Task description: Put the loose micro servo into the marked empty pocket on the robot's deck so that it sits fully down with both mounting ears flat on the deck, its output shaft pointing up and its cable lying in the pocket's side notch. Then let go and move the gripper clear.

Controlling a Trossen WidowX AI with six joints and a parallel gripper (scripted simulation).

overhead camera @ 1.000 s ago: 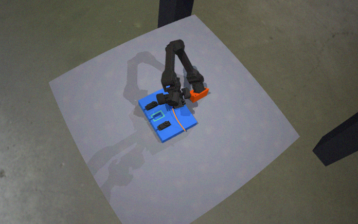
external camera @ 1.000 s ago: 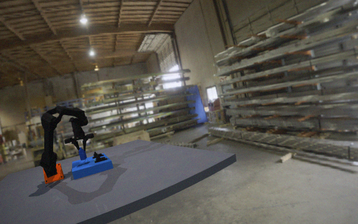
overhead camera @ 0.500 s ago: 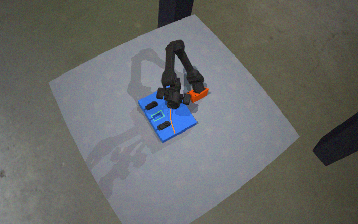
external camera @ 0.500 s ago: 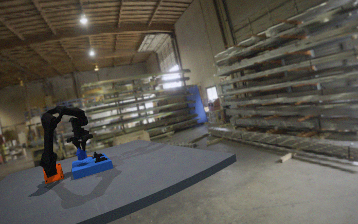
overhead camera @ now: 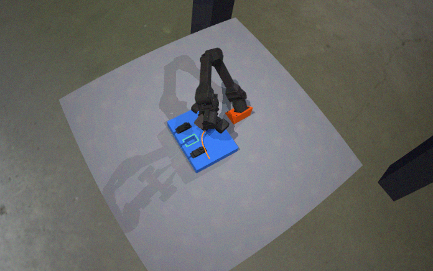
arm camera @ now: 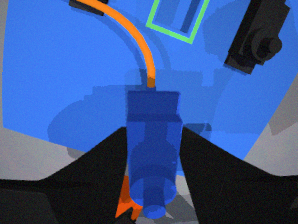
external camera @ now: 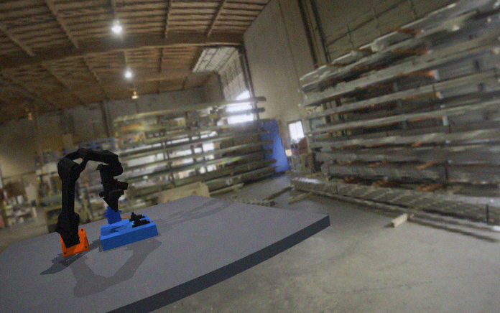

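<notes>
Right now my gripper tip is 1 cm past the blue deck and 10 cm above it.
</notes>
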